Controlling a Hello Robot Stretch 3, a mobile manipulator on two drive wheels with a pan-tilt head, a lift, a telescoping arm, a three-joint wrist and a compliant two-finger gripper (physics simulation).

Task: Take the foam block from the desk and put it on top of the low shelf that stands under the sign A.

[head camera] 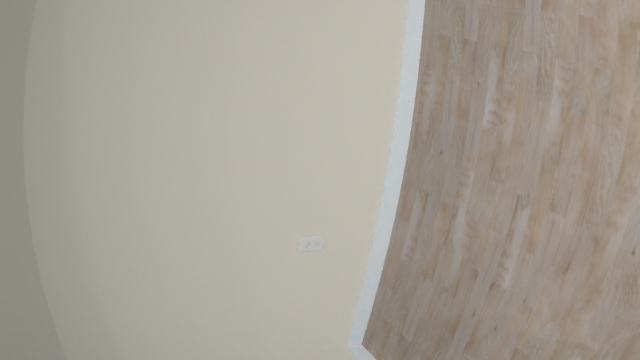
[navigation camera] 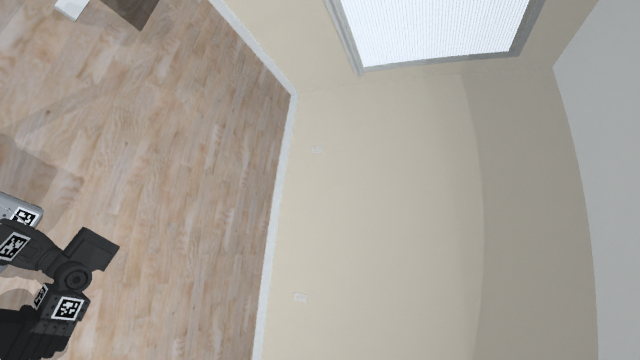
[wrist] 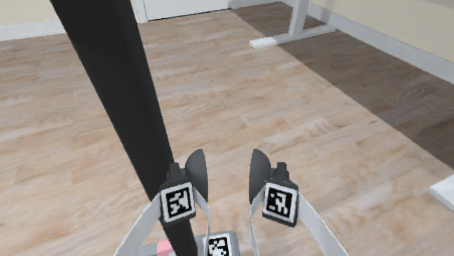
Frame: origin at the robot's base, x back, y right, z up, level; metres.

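Seen in the pictures: gripper, between the fingertips: (wrist: 227, 166).
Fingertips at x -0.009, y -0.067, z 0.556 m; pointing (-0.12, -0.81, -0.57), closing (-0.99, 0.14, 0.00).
A point is followed by its place in that frame.
My gripper (wrist: 227, 166) {x -0.009, y -0.067, z 0.556 m} is open, its two dark fingertips apart with bare floor showing between them in the wrist view. Part of the gripper also shows at the lower left edge of the navigation view, its fingertips out of frame. The desk shows in part: a white foot (navigation camera: 73, 9) at the top left of the navigation view, and a white leg and foot (wrist: 272, 41) at the upper right of the wrist view. The desk top does not show. The foam block, the low shelf and the sign A do not show in these views.
The robot's black mast (wrist: 115, 90) {x 0.070, y -0.116, z 0.605 m} crosses the left of the wrist view. A white door (wrist: 187, 6) {x 0.012, y -2.080, z 0.073 m} stands behind it. A beige wall (head camera: 210, 150) {x -0.912, y 1.557, z 0.876 m} (navigation camera: 380, 200) {x -0.854, y 1.574, z 0.990 m} with outlets and a white baseboard borders the wood floor. A bright window (navigation camera: 435, 30) {x -1.807, y 0.781, z 1.447 m} is at the top.
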